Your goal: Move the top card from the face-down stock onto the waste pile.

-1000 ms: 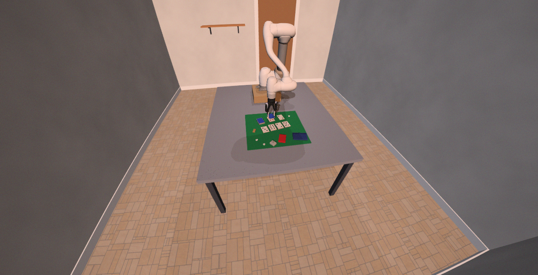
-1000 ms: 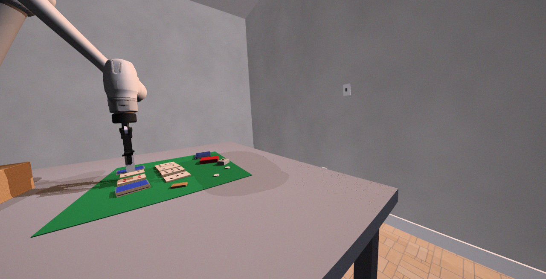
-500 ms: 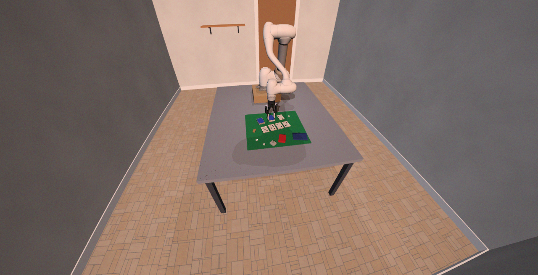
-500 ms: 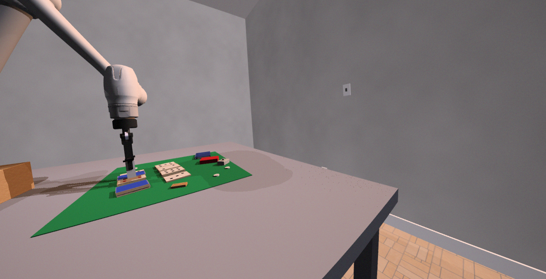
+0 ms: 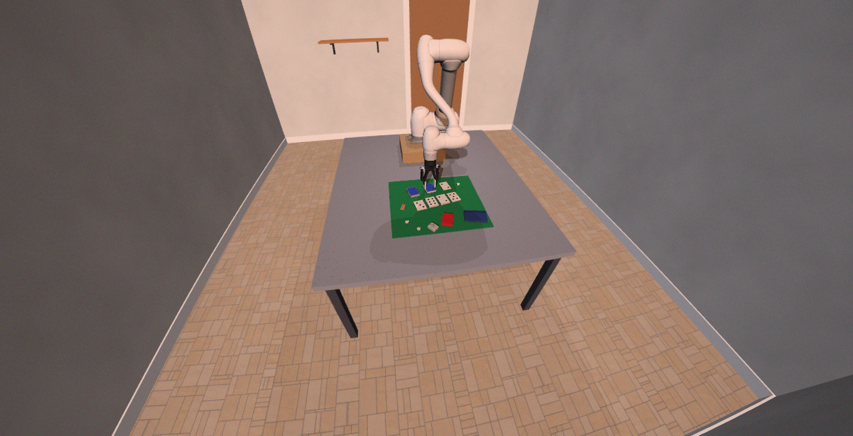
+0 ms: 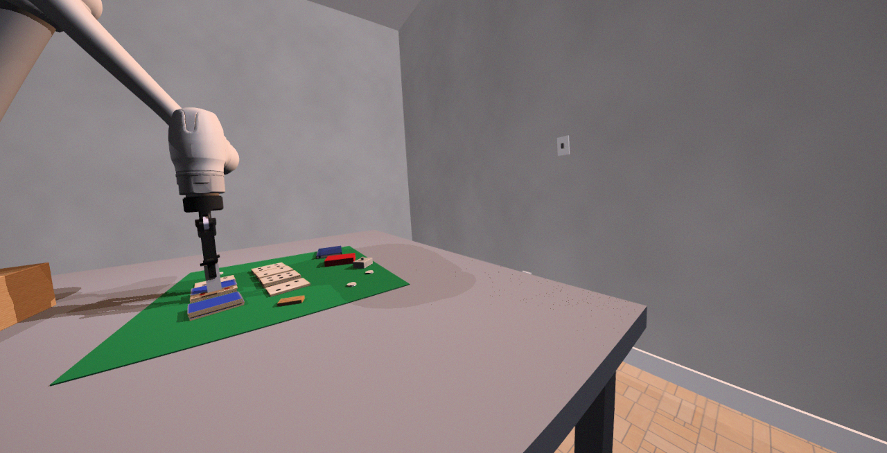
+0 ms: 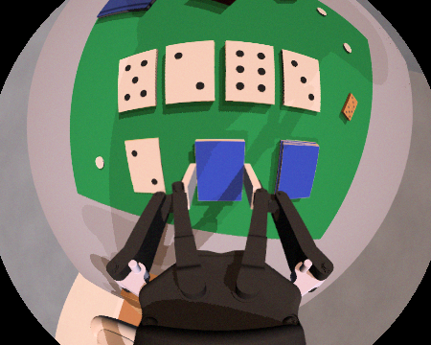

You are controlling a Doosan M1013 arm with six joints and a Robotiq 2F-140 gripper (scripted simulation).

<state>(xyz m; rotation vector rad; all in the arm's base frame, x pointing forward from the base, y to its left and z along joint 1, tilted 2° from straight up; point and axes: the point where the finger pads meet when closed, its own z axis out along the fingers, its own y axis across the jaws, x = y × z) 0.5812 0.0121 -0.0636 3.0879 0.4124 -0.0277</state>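
My gripper is now 11 cm to the right of the card, 4 cm above it and 3 cm past it. Also, from my hand: green mat (14 cm ahead, 6 cm below, 3 cm to the left); then red block (32 cm ahead, 7 cm to the left, 4 cm below); then white box (37 cm ahead, 3 cm below, 2 cm to the right).
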